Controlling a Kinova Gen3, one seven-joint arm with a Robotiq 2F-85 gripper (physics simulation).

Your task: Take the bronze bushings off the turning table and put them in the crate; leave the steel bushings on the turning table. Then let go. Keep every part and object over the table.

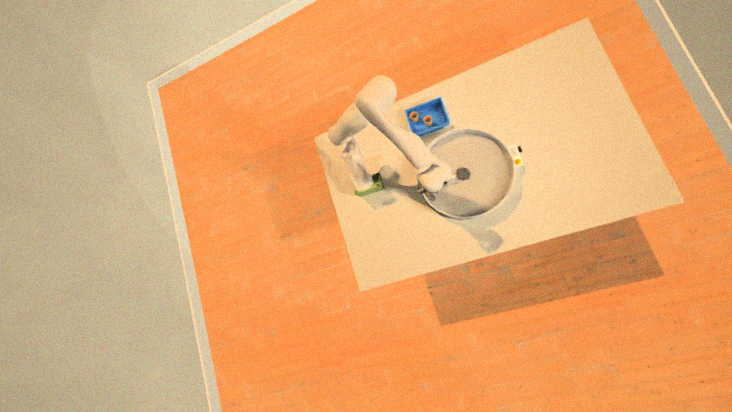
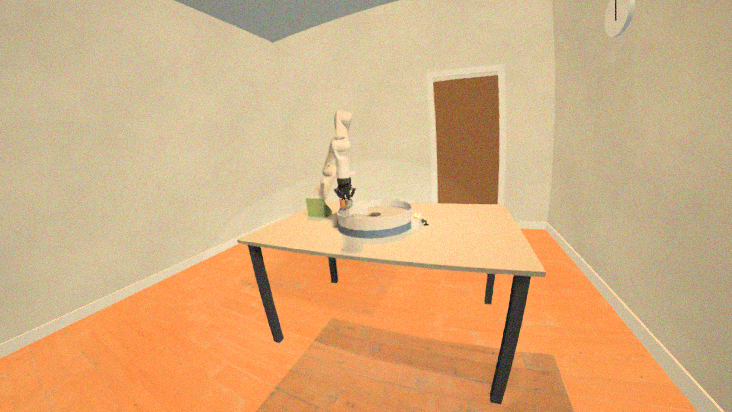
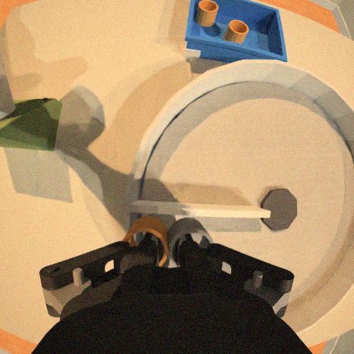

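Where they show: gripper, between the fingertips: (image 2: 346,205); arm's base, origin of its link: (image 1: 365,184) (image 2: 316,203).
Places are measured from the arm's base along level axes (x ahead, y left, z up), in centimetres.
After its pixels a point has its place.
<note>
My gripper (image 2: 344,197) {z 2.7, x 30.2, y -12.3 cm} (image 3: 167,236) is shut, with one finger inside a bronze bushing (image 2: 343,203) {z 4.1, x 29.3, y -14.1 cm} (image 3: 150,223) and the other inside a steel bushing (image 2: 349,203) {z 4.1, x 33.1, y -13.8 cm} (image 3: 189,223). The adjoining walls of both are pinched between the fingers. Both hang upright, side by side, above the near-arm edge of the turning table (image 1: 486,153) {z -3.4, x 58.9, y -3.5 cm} (image 2: 373,222) {z -0.8, x 53.6, y -29.1 cm} (image 3: 240,135). The blue crate (image 1: 448,113) {z -3.6, x 48.2, y 21.9 cm} (image 3: 235,52) stands beside the turning table and holds two bronze bushings, one (image 1: 413,116) {z -7.5, x 33.4, y 28.8 cm} (image 3: 206,18) near its corner and another (image 1: 428,120) {z -4.9, x 39.0, y 21.3 cm} (image 3: 236,34) beside it. The gripper body hides part of the turning table.
A raised rim surrounds the turning table. A pale bar (image 3: 225,212) reaches from the rim to the dark hub (image 1: 462,173) {z -2.6, x 45.9, y -9.2 cm} (image 2: 374,214) {z -2.6, x 46.4, y -10.8 cm} (image 3: 279,209). A green block (image 1: 369,190) {z 1.1, x 1.4, y -3.7 cm} (image 2: 316,207) {z -1.9, x 2.1, y -3.8 cm} (image 3: 37,122) stands by the arm's base. A small white box (image 1: 516,155) {z -2.8, x 70.1, y -8.7 cm} stands beyond the turning table.
</note>
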